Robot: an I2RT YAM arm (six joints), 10 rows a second.
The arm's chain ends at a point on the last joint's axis. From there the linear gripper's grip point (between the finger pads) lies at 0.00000 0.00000 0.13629 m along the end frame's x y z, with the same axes.
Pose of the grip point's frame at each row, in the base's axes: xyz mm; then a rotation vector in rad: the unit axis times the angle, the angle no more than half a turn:
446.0 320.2 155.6 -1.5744 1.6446 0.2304
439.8 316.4 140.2 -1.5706 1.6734 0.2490
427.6 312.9 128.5 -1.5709 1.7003 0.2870
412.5 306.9 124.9 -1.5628 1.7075 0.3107
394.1 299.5 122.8 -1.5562 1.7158 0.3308
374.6 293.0 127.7 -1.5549 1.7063 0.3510
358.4 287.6 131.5 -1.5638 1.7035 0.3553
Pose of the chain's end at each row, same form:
387.9 233.2 242.9 -1.5744 1.6446 0.2304
383.4 230.0 229.2 -1.5706 1.6734 0.2490
374.8 225.8 219.1 -1.5709 1.7003 0.2870
361.1 218.7 215.2 -1.5628 1.7075 0.3107
344.0 210.4 213.0 -1.5562 1.7158 0.3308
325.8 202.2 216.8 -1.5549 1.7063 0.3510
310.5 196.6 220.9 -1.5638 1.7035 0.3553

